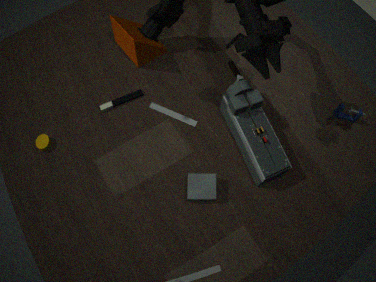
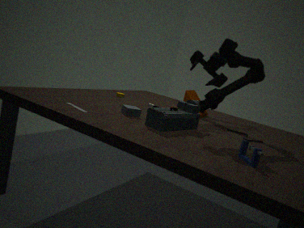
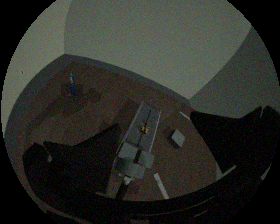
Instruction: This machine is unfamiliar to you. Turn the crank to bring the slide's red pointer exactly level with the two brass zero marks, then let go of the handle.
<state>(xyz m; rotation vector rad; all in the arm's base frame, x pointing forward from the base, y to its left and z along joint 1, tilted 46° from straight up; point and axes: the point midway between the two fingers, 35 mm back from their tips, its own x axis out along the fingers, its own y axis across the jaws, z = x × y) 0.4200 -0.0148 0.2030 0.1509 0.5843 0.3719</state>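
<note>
Now: the red pointer 90 mm ahead of my gripper tip, 50 mm to the right of it and 150 mm below it. The rest, counted from my gripper tip: grey block (100 mm ahead, 240 mm to the right, 220 mm below); then yellow disc (250 mm behind, 590 mm to the right, 220 mm below); then black-and-white marker (260 mm behind, 320 mm to the right, 230 mm below).
</note>
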